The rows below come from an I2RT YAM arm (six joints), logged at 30 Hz.
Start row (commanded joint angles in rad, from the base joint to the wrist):
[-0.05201, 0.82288, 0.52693, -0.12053, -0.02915, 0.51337]
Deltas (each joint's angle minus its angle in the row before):
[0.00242, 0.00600, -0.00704, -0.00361, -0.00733, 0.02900]
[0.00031, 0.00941, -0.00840, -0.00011, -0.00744, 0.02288]
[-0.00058, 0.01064, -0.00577, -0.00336, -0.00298, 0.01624]
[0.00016, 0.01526, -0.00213, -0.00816, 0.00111, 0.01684]
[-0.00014, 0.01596, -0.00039, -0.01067, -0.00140, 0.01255]
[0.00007, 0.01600, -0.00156, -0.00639, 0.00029, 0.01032]
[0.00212, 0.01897, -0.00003, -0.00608, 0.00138, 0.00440]
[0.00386, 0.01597, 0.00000, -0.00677, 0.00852, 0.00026]
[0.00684, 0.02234, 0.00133, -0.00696, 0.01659, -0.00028]
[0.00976, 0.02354, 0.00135, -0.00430, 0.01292, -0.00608]
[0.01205, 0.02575, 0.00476, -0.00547, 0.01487, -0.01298]
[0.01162, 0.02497, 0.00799, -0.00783, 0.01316, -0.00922]
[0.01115, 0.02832, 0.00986, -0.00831, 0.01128, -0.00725]
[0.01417, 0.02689, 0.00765, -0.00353, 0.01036, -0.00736]
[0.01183, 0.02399, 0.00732, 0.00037, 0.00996, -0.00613]
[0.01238, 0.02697, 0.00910, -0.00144, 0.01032, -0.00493]
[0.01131, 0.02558, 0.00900, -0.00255, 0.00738, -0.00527]
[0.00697, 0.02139, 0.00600, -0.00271, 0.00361, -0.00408]
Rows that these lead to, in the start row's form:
[-0.04959, 0.82888, 0.51989, -0.12414, -0.03648, 0.54237]
[-0.04928, 0.83829, 0.51149, -0.12425, -0.04392, 0.56525]
[-0.04986, 0.84893, 0.50572, -0.12761, -0.04690, 0.58149]
[-0.04970, 0.86419, 0.50359, -0.13577, -0.04579, 0.59833]
[-0.04984, 0.88015, 0.50320, -0.14644, -0.04719, 0.61088]
[-0.04977, 0.89615, 0.50164, -0.15283, -0.04690, 0.62120]
[-0.04765, 0.91512, 0.50161, -0.15891, -0.04552, 0.62560]
[-0.04379, 0.93109, 0.50161, -0.16568, -0.03700, 0.62586]
[-0.03695, 0.95343, 0.50294, -0.17264, -0.02041, 0.62558]
[-0.02719, 0.97697, 0.50429, -0.17694, -0.00749, 0.61950]
[-0.01514, 1.00272, 0.50905, -0.18241, 0.00738, 0.60652]
[-0.00352, 1.02769, 0.51704, -0.19024, 0.02054, 0.59730]
[0.00763, 1.05601, 0.52690, -0.19855, 0.03182, 0.59005]
[0.02180, 1.08290, 0.53455, -0.20208, 0.04218, 0.58269]
[0.03363, 1.10689, 0.54187, -0.20171, 0.05214, 0.57656]
[0.04601, 1.13386, 0.55097, -0.20315, 0.06246, 0.57163]
[0.05732, 1.15944, 0.55997, -0.20570, 0.06984, 0.56636]
[0.06429, 1.18083, 0.56597, -0.20841, 0.07345, 0.56228]

